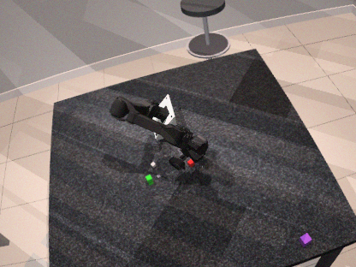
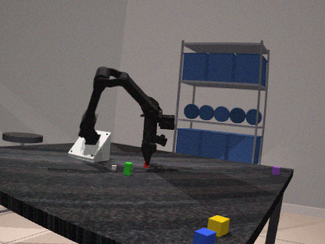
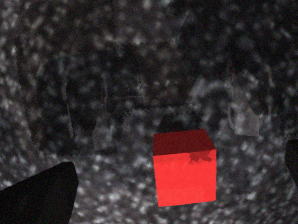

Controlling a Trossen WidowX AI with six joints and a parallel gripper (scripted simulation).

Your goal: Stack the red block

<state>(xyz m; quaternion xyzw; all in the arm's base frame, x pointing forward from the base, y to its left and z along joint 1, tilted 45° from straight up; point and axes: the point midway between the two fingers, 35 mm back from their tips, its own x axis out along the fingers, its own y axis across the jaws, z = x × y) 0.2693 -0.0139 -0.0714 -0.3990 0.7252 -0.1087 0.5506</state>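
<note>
My gripper tip is now right at the red block.
</note>
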